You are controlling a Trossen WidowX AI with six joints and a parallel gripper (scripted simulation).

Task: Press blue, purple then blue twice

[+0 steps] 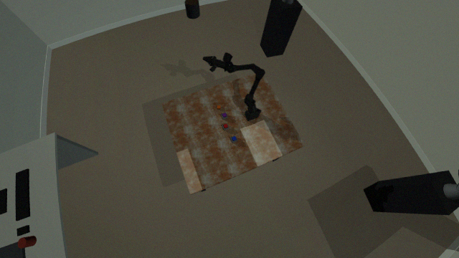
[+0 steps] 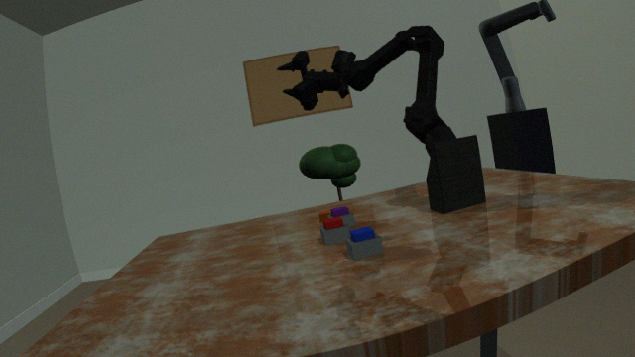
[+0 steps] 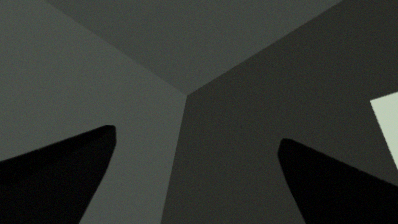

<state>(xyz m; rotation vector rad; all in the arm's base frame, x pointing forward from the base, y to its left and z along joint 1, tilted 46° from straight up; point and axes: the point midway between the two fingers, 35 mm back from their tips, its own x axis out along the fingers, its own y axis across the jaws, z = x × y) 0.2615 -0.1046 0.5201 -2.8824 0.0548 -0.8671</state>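
Right now my gripper tip is 8 cm past the blue button, 63 cm to the right of it and 36 cm above it. Also, from my gripper tip: red button: 5 cm behind, 49 cm to the left, 36 cm below; purple button: 7 cm behind, 38 cm to the left, 36 cm below.
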